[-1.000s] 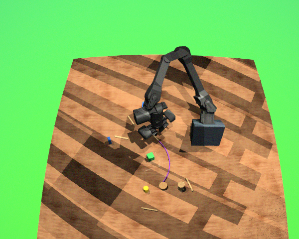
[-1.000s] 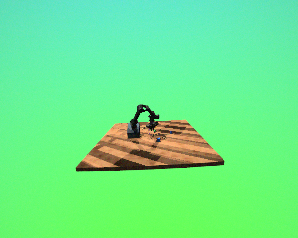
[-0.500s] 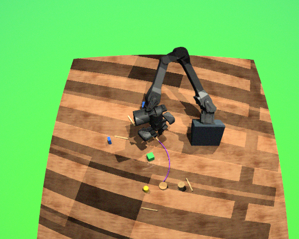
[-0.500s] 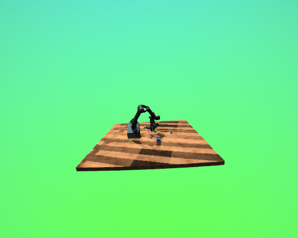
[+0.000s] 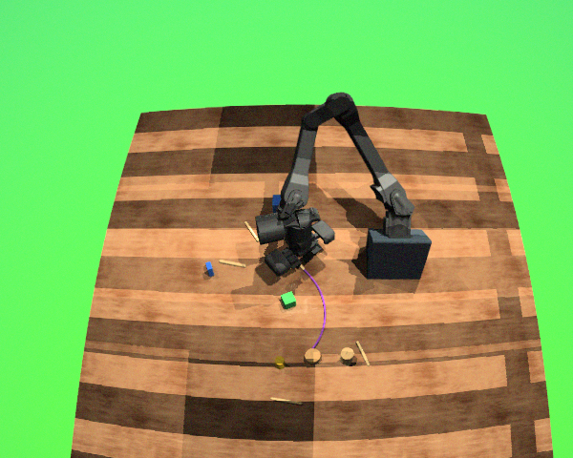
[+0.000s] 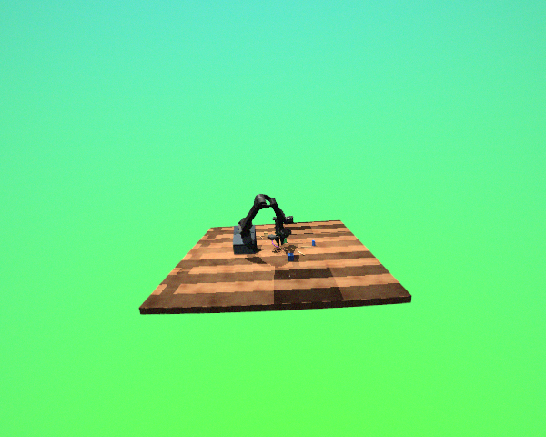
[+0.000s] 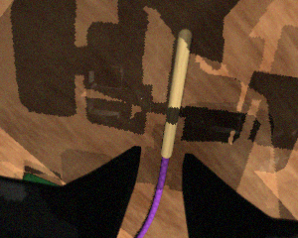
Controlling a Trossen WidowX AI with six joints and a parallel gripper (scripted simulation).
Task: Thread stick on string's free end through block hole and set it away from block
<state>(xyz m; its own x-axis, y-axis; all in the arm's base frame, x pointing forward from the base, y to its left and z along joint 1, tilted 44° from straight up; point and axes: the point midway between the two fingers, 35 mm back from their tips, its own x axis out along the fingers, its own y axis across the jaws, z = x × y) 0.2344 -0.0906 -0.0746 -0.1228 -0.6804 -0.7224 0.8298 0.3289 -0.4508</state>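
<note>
Right now my gripper tip is 10 mm short of the thin wooden stick, 10 mm to the left of it and 20 mm above it. The rest, counted from my gripper tip: green block (40 mm ahead, 100 mm to the left); then small blue block (240 mm ahead, 10 mm to the right); then blue cube (40 mm ahead, 210 mm to the right).
</note>
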